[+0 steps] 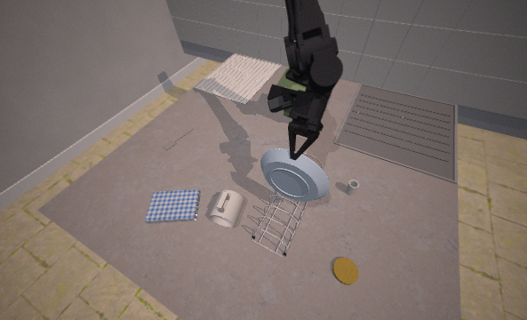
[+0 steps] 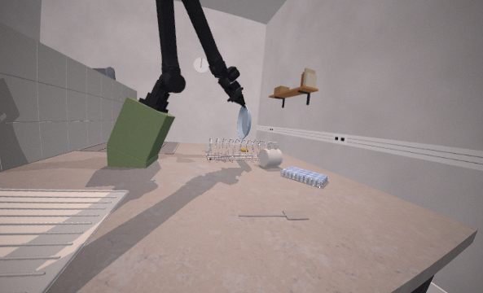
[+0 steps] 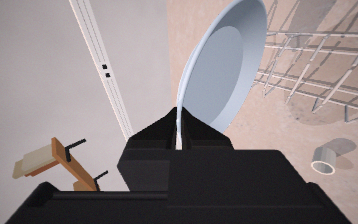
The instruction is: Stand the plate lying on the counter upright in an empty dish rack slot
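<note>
My hand is 10 mm short of the pale blue plate and 90 mm above it. From my hand the other things lie so: grey drain mat (670 mm behind, 150 mm to the left, 300 mm below); then disc (50 mm ahead, 240 mm to the left, 290 mm below); then small white cup (200 mm behind, 140 mm to the left, 290 mm below).
</note>
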